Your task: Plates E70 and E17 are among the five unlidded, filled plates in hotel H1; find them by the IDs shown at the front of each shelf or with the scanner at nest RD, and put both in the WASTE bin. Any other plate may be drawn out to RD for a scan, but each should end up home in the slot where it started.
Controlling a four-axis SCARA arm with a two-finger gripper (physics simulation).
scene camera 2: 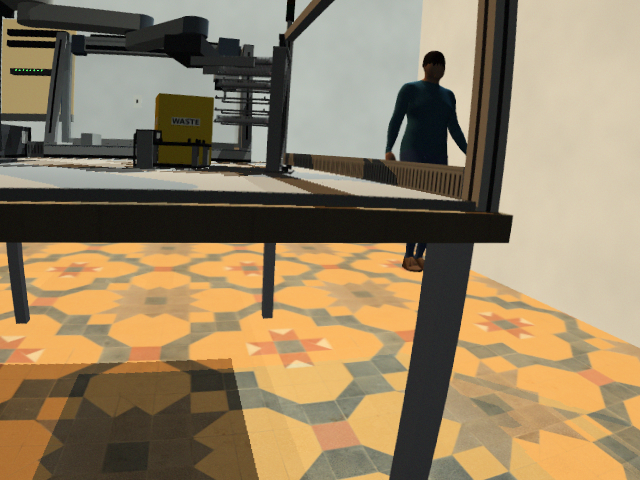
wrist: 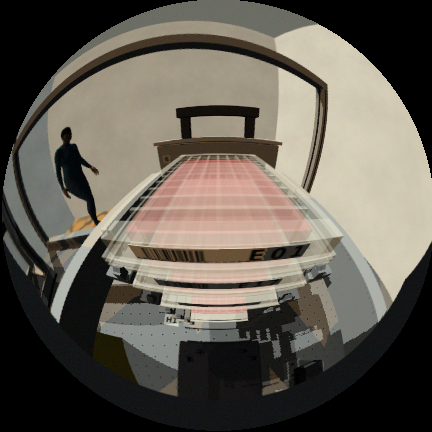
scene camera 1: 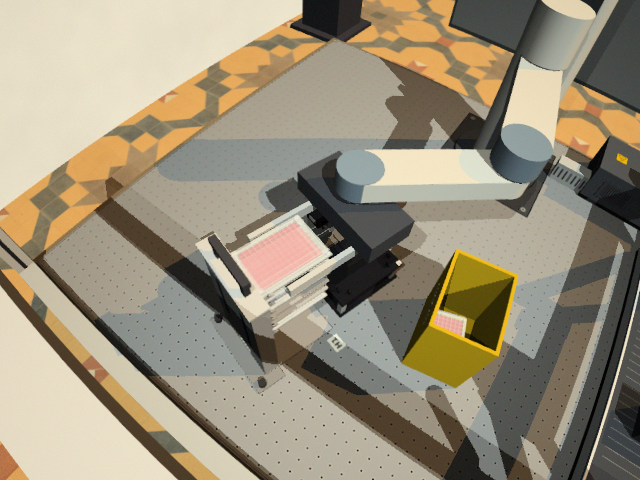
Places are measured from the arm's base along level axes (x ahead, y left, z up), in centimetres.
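Where they show: gripper, fingertip midpoint: [scene camera 2: 257, 67] [wrist: 217, 180] [scene camera 1: 268, 265].
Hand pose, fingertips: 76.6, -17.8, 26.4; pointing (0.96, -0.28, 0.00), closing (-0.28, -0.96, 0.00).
Things, the pixels of their top centre, and the offset from my fingertips, as dx, dy, dz. "spot": a spot on its surface instead.
- plate E17 at its top centre: [wrist: 217, 196] [scene camera 2: 248, 68] -2.1, +0.6, -0.4
- Plate E01 at its top centre: [wrist: 217, 168] [scene camera 1: 279, 252] [scene camera 2: 248, 60] -2.1, +0.6, +1.7
- yellow WASTE bin at its top centre: [scene camera 1: 476, 299] [scene camera 2: 184, 97] -17.8, +28.7, -5.1
- pink plate at its top centre: [scene camera 1: 443, 339] -17.6, +28.9, -23.0
- black nest RD at its top centre: [wrist: 219, 388] [scene camera 1: 355, 260] [scene camera 2: 174, 138] -19.1, +5.5, -18.1
- small H1 label at a spot on its surface: [scene camera 1: 336, 342] [wrist: 171, 319] spot: -4.8, +11.5, -25.0
My gripper [scene camera 1: 270, 263] [wrist: 217, 180] is shut on plate E17 [wrist: 215, 283], second from the top in hotel H1 [scene camera 1: 248, 310] [scene camera 2: 277, 108] [wrist: 170, 150]. Its fingers run along both sides of the plate; its label is mostly hidden. Plate E01 [scene camera 1: 281, 255] [wrist: 218, 210], pink-filled and unlidded, sits right above in the top slot, its label readable. Parts of lower plates show beneath: one [wrist: 222, 302] and a pink-filled one [wrist: 219, 316]. The yellow WASTE bin [scene camera 1: 439, 356] [scene camera 2: 170, 108] [wrist: 112, 350] holds a pink plate [scene camera 1: 449, 322].
The black nest RD [scene camera 1: 361, 286] [wrist: 220, 370] lies low in front of the hotel, partly under the gripper's palm. The small H1 label [scene camera 1: 336, 342] [wrist: 171, 320] is on the perforated table. A person [scene camera 2: 426, 113] [wrist: 75, 170] stands beyond the enclosure.
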